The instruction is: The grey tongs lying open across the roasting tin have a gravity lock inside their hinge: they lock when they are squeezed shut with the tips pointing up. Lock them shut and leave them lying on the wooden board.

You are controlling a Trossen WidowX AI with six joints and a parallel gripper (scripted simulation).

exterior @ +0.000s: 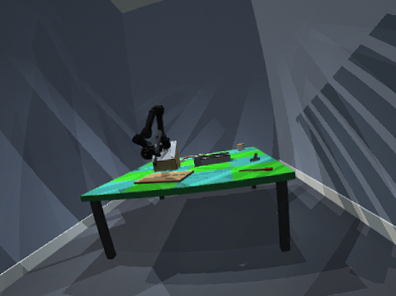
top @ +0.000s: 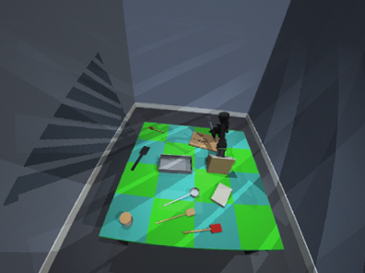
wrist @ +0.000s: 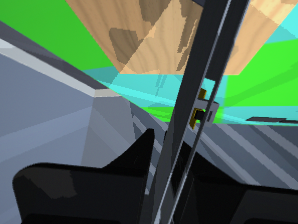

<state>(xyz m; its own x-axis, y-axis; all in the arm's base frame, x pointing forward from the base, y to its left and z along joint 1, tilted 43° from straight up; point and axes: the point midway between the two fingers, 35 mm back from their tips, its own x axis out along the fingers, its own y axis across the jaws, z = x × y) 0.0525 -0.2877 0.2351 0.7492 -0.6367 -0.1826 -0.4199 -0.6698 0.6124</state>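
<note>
The wooden board is 150 mm below my gripper tip. Also, from my gripper tip: grey roasting tin (380 mm to the left, 310 mm ahead, 130 mm below); white block (630 mm to the left, 140 mm below, 120 mm behind); red brush (630 mm ahead, 150 mm below, 110 mm to the right).
</note>
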